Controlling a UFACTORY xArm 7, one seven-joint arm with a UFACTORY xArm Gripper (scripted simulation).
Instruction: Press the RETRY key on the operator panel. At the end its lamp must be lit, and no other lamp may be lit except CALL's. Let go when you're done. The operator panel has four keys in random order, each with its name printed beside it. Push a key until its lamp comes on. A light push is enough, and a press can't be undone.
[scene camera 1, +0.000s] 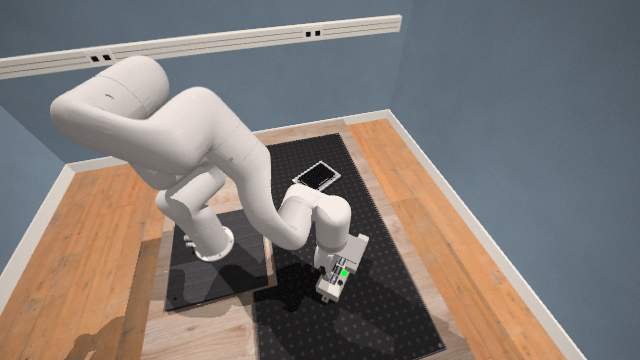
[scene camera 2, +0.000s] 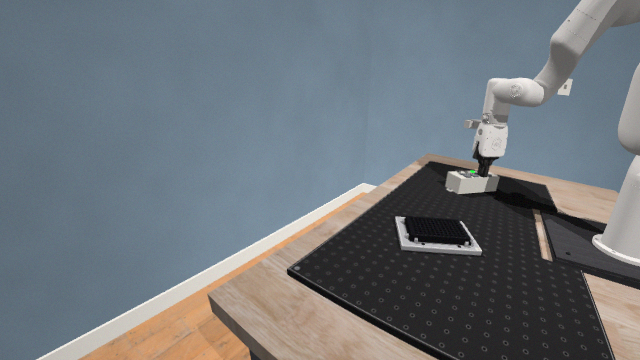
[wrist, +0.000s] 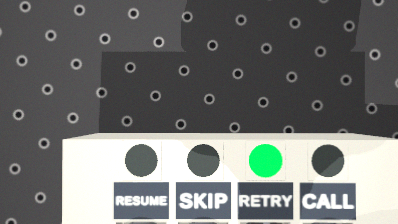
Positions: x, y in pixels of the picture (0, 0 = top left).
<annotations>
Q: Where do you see my gripper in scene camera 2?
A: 481, 176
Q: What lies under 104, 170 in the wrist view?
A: A white operator panel.
</annotations>
